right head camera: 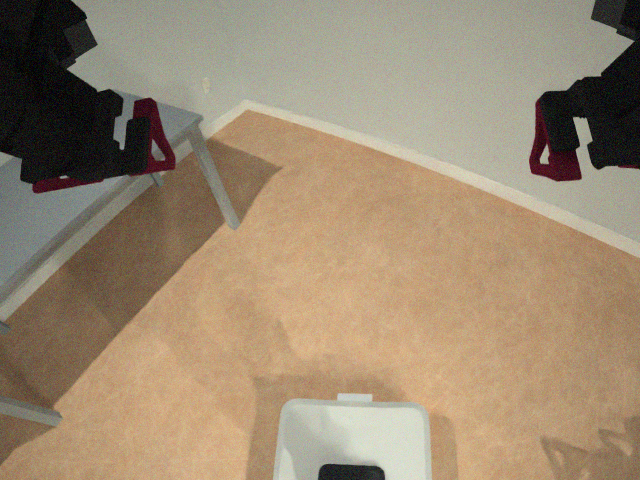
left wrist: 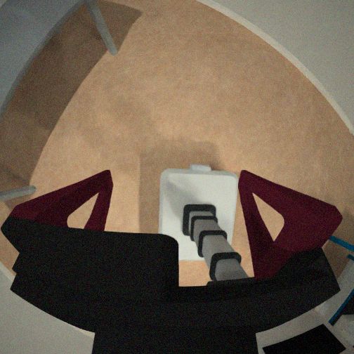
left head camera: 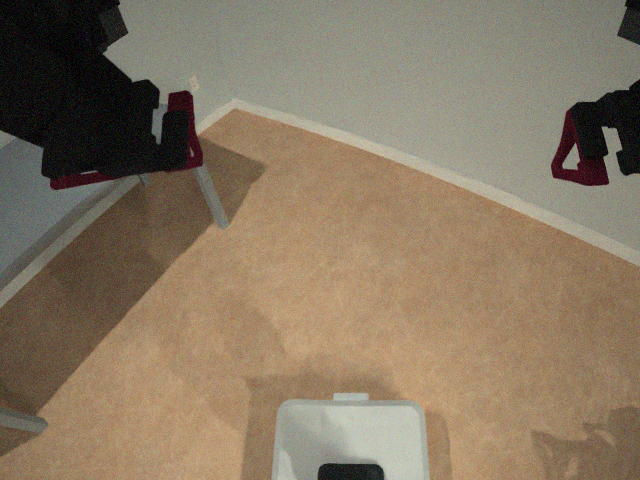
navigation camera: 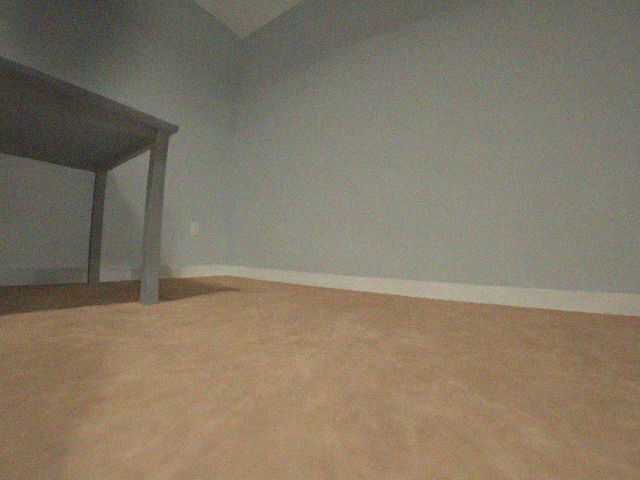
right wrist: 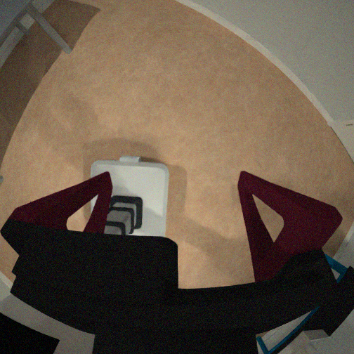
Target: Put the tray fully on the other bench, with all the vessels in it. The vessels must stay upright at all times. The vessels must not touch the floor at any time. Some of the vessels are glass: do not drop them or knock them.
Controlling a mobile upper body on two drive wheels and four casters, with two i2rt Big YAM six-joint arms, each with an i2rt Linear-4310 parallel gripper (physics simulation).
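Places are measured from the left arm's base along level axes (x back, y right, z up), in millimetres.
Pixels of known places: left gripper, fingertip midpoint: [right head camera: 136, 169] [left head camera: 158, 166]; right gripper, fingertip midpoint: [right head camera: 575, 163] [left head camera: 592, 168].
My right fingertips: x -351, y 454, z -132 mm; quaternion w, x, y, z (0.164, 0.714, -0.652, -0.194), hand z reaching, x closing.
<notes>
Behind a point stands the place of what it marks.
Part of a grey-blue bench [left head camera: 36, 201] {x -834, y -989, z -648 mm} [right head camera: 41, 217] {x -757, y -984, z -648 mm} [left wrist: 30, 35] [navigation camera: 77, 111] {x -1058, y -653, z -719 mm} stands at the left; its corner also shows at top left in the right wrist view. I cannot tell which bench of the task it is. The tray and the vessels do not show in any view. My left gripper [left head camera: 125, 174] [right head camera: 104, 179] [left wrist: 175, 176] is open and empty; in the head views it overlaps the bench. My right gripper [right wrist: 174, 178] is open and empty, high above the floor; it is partly cut off at the right of the head views.
Bench legs [left head camera: 210, 196] {x -1290, y -501, z -1127 mm} [right head camera: 214, 180] {x -1295, y -498, z -1010 mm} [navigation camera: 154, 222] {x -1301, y -494, z -1075 mm} reach the floor. Walls meet behind the bench, with a wall socket [navigation camera: 194, 228] {x -2385, y -920, z -1004 mm} near the corner. My white base [left head camera: 372, 428] {x -222, y 298, z -1150 mm} [right head camera: 377, 428] {x -227, y 305, z -1150 mm} [left wrist: 172, 240] [right wrist: 155, 200] is below. Blue-edged things [left wrist: 344, 244] [right wrist: 336, 266] show at lower right, unclear.
</notes>
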